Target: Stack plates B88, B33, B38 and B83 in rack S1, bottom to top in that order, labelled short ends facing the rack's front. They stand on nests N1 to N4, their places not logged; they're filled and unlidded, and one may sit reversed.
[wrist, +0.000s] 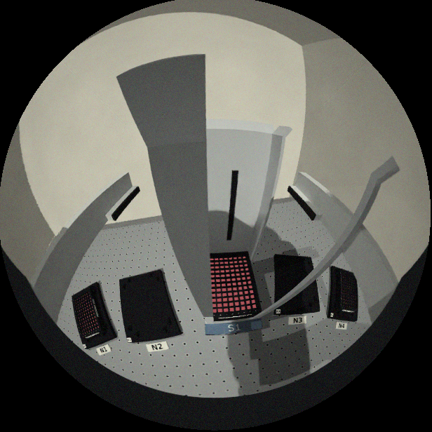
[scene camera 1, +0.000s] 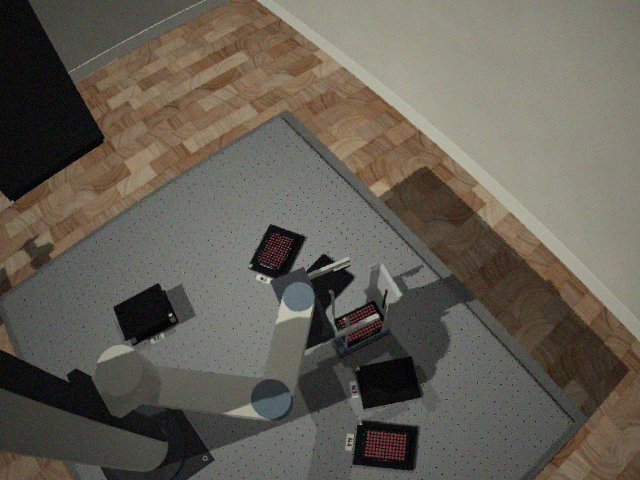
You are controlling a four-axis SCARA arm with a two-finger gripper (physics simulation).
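Pixels of known places: gripper, fingertip midpoint: (scene camera 1: 363, 287); arm's base, link origin: (scene camera 1: 146, 446).
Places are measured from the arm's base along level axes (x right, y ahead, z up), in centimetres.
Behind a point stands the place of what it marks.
Note:
My gripper (scene camera 1: 364, 289) @(x 7.2, y 72.1, z 26.3 cm) (wrist: 213, 176) is open and empty, its fingers spread wide above rack S1. Rack S1 (wrist: 233, 327) has a blue front label and a tall slotted back panel (scene camera 1: 387, 281) @(x 10.5, y 76.8, z 29.2 cm) (wrist: 250, 150). In the rack lies a black plate with red wells (scene camera 1: 360, 323) (wrist: 235, 285); its code cannot be read, and what lies under it is hidden. Filled plates stand on N1 (scene camera 1: 277, 250) @(x -25.4, y 66.3, z 3.7 cm) (wrist: 87, 312) and N4 (scene camera 1: 386, 445) @(x 40.1, y 54.5, z 3.9 cm) (wrist: 346, 295); their codes cannot be read. Nests N2 (scene camera 1: 338, 277) @(x -7.0, y 75.6, z 2.5 cm) (wrist: 150, 306) and N3 (scene camera 1: 390, 381) @(x 27.0, y 67.1, z 2.5 cm) (wrist: 295, 285) show plain black tops without wells.
A black block (scene camera 1: 144, 312) @(x -31.9, y 21.9, z 7.3 cm) with a small label stands at the left of the grey perforated table (scene camera 1: 217, 206) @(x -52.9, y 60.4, z 1.3 cm). The rack's grey front posts rise near the gripper; one post (wrist: 182, 200) hides part of the wrist view. The arm (scene camera 1: 206, 387) @(x 9.4, y 28.9, z 42.5 cm) reaches in from the lower left.

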